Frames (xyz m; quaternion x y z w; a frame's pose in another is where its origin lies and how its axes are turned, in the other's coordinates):
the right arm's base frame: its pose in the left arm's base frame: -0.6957 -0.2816 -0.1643 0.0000 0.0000 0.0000 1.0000
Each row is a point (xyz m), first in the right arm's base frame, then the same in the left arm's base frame.
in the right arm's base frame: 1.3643 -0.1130 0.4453
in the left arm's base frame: 0.6686 -0.3946 0.2810
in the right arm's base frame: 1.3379 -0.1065 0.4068
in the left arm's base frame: 0.6422 -0.3881 0.2425
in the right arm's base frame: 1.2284 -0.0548 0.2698
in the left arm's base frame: 0.5327 -0.3364 0.1055
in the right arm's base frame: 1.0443 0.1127 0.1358
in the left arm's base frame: 0.3486 -0.1689 -0.0285
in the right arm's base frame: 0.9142 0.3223 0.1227
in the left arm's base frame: 0.2185 0.0407 -0.0416
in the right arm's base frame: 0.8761 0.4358 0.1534
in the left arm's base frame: 0.1804 0.1542 -0.0109
